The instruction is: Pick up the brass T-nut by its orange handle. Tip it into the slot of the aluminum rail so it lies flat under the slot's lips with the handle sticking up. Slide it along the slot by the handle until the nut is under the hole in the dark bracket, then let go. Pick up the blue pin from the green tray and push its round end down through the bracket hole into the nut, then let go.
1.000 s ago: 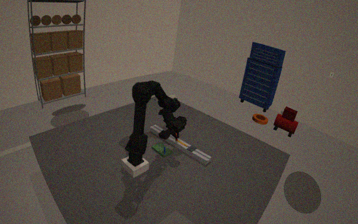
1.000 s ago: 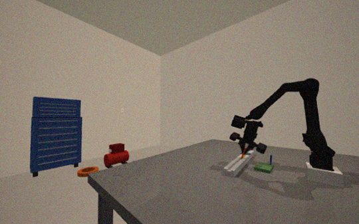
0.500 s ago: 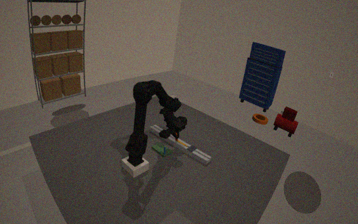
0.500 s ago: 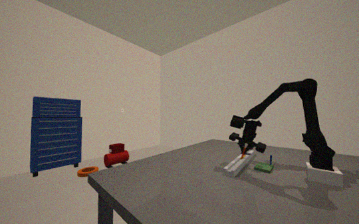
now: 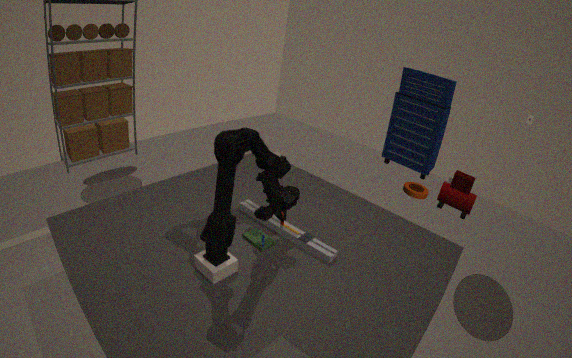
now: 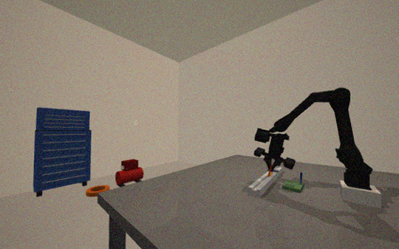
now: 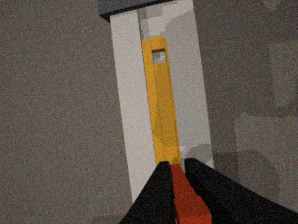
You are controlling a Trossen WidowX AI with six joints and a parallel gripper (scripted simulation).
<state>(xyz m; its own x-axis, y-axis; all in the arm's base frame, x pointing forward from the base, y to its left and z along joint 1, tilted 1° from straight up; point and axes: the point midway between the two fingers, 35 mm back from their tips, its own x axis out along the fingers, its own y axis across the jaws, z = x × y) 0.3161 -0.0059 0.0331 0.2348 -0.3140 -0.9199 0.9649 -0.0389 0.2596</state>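
Right now the blue pin is 13 cm behind my gripper tip, 2 cm to the right of it and 3 cm below it. Round my gripper tip: green tray 12 cm behind, 5 cm below.
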